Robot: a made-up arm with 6 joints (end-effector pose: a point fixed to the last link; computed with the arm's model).
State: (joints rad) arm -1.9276 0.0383 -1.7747 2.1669 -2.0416 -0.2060
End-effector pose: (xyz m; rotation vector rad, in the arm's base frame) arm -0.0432 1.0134 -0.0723 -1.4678 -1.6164 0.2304
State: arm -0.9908 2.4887 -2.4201 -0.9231 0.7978 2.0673
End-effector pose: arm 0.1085 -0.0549 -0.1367 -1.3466 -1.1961 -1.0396
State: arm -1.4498 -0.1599 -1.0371 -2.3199 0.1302 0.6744
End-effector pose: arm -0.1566 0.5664 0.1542 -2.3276 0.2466 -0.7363
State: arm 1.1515 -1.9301 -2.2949 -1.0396 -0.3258 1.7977
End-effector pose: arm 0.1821 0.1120 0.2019 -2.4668 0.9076 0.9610
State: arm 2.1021 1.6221 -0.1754 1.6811 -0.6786 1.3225
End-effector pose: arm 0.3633 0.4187 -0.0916 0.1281 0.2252 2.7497
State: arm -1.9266 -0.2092 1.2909 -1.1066 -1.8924 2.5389
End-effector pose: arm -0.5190 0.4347 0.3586 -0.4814 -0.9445 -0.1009
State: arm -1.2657 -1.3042 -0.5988 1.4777 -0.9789 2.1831
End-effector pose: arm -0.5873 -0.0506 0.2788 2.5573 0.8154 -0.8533
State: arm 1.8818 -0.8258 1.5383 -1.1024 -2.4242 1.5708
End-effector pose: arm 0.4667 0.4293 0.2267 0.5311 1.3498 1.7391
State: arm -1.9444 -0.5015 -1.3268 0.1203 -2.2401 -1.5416
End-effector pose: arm -0.0149 0.5334 0.6364 0.5454 -0.1113 -0.7797
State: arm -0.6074 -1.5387 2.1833 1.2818 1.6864 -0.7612
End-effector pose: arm -0.1938 -0.1581 0.4897 -1.1985 -0.7510 -2.6553
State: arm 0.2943 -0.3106 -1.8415 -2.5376 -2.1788 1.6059
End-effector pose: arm -0.5669 -0.0509 0.2020 -1.3256 -2.2443 -0.4151
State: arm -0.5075 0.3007 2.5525 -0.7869 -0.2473 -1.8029
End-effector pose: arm -0.0149 0.0012 0.3836 0.5468 0.1072 0.0596
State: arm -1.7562 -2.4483 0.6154 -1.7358 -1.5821 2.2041
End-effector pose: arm -0.7545 -0.2779 0.2842 0.9149 -0.2701 -1.3669
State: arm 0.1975 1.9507 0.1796 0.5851 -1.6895 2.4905
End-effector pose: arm -0.0502 -0.4984 -0.1003 -0.6062 -1.2973 0.8883
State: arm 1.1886 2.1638 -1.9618 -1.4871 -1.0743 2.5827
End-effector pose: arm 0.0782 0.0789 -0.1947 0.4103 -1.2652 -0.6806
